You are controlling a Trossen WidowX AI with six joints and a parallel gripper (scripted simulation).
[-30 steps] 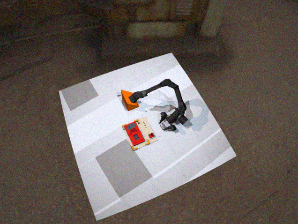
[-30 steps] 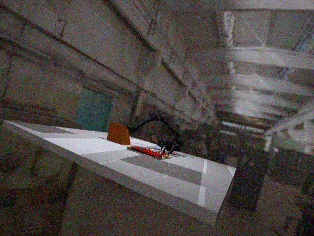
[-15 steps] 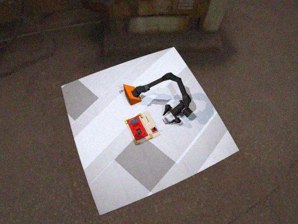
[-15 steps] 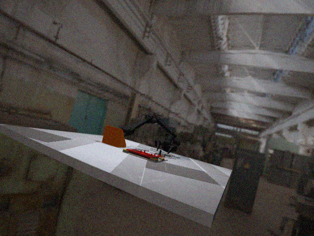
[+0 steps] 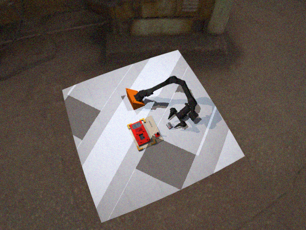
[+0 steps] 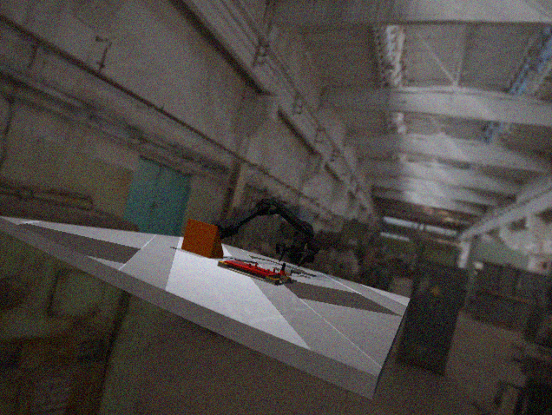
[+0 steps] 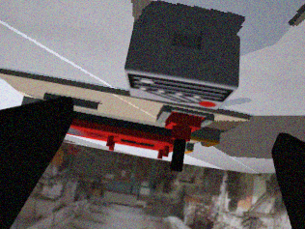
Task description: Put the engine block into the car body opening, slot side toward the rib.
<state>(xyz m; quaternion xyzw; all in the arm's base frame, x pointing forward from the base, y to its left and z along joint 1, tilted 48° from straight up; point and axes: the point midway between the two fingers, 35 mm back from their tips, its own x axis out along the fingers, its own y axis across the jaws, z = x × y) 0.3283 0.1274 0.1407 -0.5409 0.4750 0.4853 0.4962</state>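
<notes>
Now: gripper tip 4 cm above the grey engine block and 1 cm to the left of it.
</notes>
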